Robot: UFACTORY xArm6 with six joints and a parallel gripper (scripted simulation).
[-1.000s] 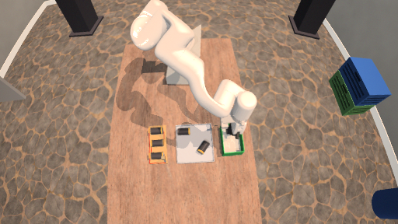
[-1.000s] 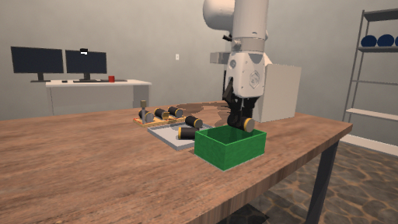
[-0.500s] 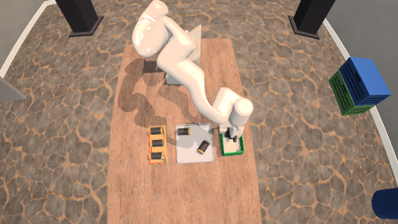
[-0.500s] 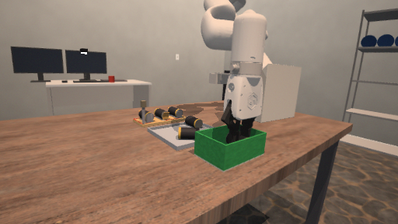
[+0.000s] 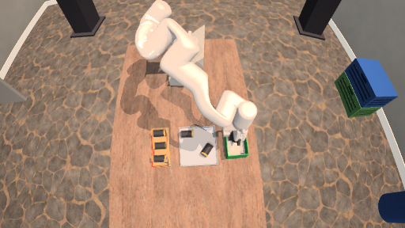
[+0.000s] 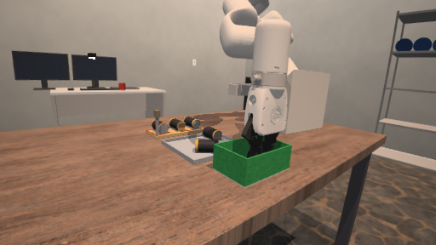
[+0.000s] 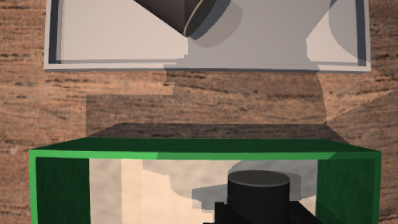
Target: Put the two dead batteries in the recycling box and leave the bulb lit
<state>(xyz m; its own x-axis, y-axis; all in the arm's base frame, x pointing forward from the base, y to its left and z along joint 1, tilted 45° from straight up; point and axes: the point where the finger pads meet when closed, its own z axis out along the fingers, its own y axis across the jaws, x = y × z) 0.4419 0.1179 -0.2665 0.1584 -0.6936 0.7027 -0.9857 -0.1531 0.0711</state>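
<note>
Right now the green recycling box is 30 mm ahead of my hand and 20 mm below it. From my hand the other things lie so: grey tray: 180 mm to the right, 60 mm ahead, 30 mm below.
</note>
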